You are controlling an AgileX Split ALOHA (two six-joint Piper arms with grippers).
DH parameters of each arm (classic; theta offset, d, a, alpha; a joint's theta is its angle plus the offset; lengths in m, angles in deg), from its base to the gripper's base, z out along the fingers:
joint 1: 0 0.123 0 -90
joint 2: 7.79 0 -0.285 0
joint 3: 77.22 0 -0.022 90
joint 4: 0 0.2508 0 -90
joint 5: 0 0 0.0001 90
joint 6: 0 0.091 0 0
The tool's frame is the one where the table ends.
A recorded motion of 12 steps. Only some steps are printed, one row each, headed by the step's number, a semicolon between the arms.
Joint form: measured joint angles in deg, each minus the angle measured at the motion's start. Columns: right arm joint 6, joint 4, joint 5, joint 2, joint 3, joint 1; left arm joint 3, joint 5, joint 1, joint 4, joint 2, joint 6.
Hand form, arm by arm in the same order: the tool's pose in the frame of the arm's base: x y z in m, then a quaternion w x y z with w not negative. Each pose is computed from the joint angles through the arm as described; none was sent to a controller.
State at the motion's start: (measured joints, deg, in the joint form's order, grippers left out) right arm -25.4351 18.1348 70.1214 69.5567 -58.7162 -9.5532; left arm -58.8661 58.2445 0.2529 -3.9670 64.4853 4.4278
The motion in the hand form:
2: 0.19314 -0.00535 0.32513 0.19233 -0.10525 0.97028 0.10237; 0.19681 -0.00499 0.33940 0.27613 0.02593 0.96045 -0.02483
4: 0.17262 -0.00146 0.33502 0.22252 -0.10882 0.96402 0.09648; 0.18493 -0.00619 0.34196 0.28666 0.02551 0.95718 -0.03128
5: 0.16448 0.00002 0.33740 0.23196 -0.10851 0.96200 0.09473; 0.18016 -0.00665 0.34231 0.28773 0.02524 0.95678 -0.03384
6: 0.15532 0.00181 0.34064 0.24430 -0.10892 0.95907 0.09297; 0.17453 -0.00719 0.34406 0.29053 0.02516 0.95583 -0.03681
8: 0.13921 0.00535 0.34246 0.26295 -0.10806 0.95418 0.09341; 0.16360 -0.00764 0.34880 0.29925 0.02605 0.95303 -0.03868
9: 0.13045 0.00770 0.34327 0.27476 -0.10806 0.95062 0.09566; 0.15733 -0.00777 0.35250 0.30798 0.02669 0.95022 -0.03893
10: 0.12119 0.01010 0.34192 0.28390 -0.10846 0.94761 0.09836; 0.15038 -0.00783 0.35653 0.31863 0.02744 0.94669 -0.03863
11: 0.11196 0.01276 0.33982 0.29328 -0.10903 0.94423 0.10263; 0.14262 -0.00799 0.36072 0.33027 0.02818 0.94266 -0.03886
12: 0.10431 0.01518 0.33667 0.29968 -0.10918 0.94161 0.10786; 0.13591 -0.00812 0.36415 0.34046 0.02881 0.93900 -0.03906
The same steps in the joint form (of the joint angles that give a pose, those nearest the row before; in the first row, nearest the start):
2: 0.00 0.08 0.13 -5.31 1.42 0.00; 1.34 1.01 0.00 -0.33 -3.15 0.06
4: 0.11 0.35 0.40 -10.58 2.79 0.00; 2.58 1.29 0.00 -1.15 -5.91 0.16
5: 0.35 0.40 0.56 -12.59 3.48 0.00; 3.07 1.70 0.00 -1.45 -6.93 0.16
6: 0.54 0.56 0.74 -14.88 4.09 0.00; 3.37 2.29 0.00 -1.80 -8.14 0.16
8: 0.92 1.12 0.87 -18.91 5.81 0.00; 3.64 3.38 0.00 -2.02 -10.53 0.16
9: 1.04 1.72 0.86 -21.17 6.75 0.00; 3.64 3.78 0.00 -2.08 -11.98 0.16
10: 1.09 2.31 0.91 -23.54 8.09 0.00; 3.64 4.11 0.00 -2.08 -13.60 0.16
11: 1.08 3.09 0.91 -25.98 9.55 0.00; 3.64 4.47 0.00 -2.14 -15.37 0.16
12: 1.08 3.89 0.91 -28.04 11.02 0.00; 3.64 4.75 0.00 -2.21 -16.89 0.16

